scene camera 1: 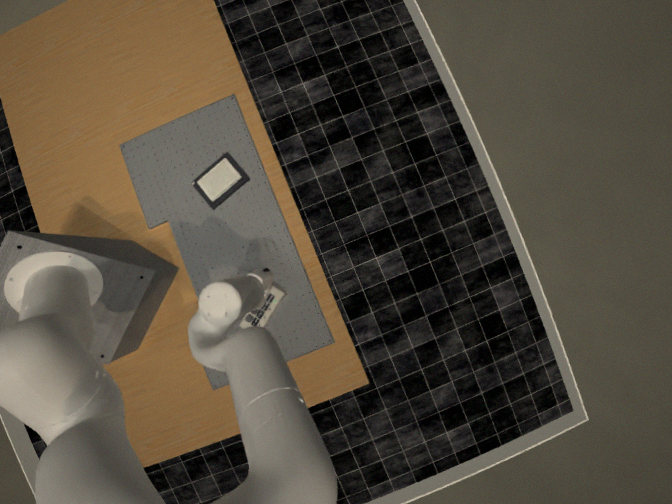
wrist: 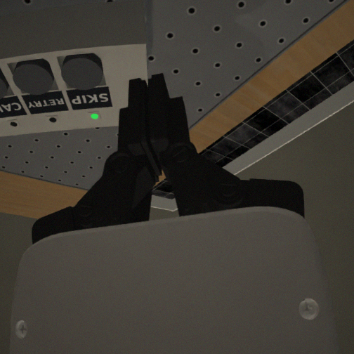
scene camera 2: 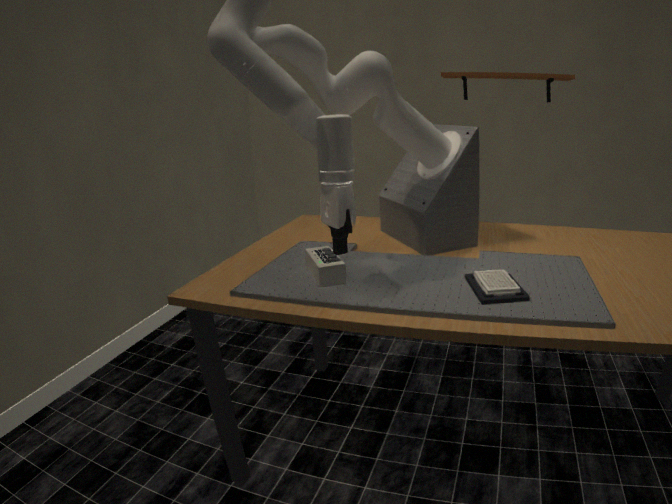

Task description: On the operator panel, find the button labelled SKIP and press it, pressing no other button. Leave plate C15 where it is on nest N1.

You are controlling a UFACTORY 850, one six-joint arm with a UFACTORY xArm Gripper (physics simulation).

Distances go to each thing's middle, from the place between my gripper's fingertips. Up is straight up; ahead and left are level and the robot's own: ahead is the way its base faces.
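Operator panel [scene camera 1: 276,294]: my gripper 60 mm to the left of it, 70 mm past it, 50 mm above it. Plate C15 [scene camera 1: 219,179]: 390 mm to the left of my hand, 20 mm ahead, 60 mm below.
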